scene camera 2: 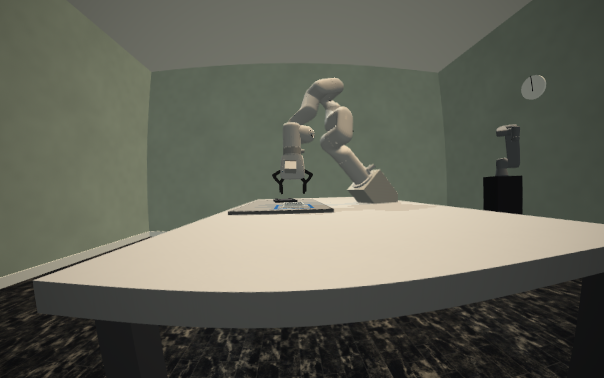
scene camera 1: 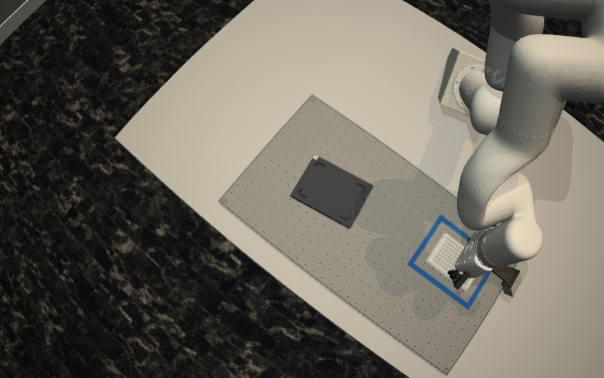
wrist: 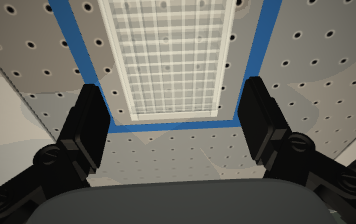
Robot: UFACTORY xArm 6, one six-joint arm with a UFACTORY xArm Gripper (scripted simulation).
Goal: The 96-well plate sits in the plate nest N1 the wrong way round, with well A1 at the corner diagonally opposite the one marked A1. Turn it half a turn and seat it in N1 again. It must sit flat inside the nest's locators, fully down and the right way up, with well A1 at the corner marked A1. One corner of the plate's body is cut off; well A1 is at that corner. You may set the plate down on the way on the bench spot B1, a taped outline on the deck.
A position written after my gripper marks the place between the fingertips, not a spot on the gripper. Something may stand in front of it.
In view: my gripper (scene camera 1: pixel 462 259), a 96-well plate (scene camera 1: pixel 449 259) and a dark plate nest N1 (scene camera 1: pixel 330 190).
The 96-well plate shows as well in the wrist view (wrist: pixel 165 73). My gripper shows as well in scene camera 2 (scene camera 2: pixel 293 193) and in the wrist view (wrist: pixel 173 97).
